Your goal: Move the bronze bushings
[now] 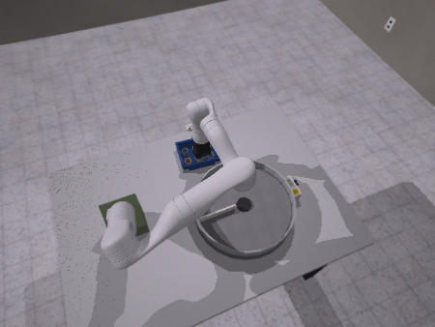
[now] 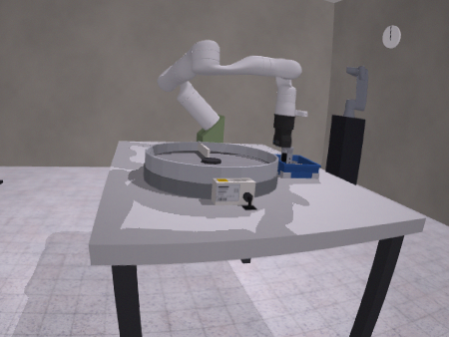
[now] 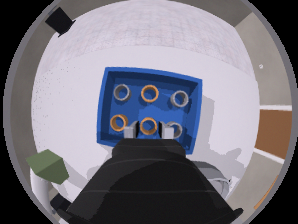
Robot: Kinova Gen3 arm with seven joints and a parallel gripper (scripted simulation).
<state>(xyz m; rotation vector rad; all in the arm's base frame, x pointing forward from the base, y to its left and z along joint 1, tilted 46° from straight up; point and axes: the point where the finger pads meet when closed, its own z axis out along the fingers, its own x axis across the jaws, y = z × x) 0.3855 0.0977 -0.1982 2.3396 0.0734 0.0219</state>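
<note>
The crate lies 3 cm to the left of my hand and 3 cm below it. From my hand the other things lie so: turntable (31 cm to the right, 11 cm ahead); turntable disc (31 cm to the right, 9 cm ahead).
</note>
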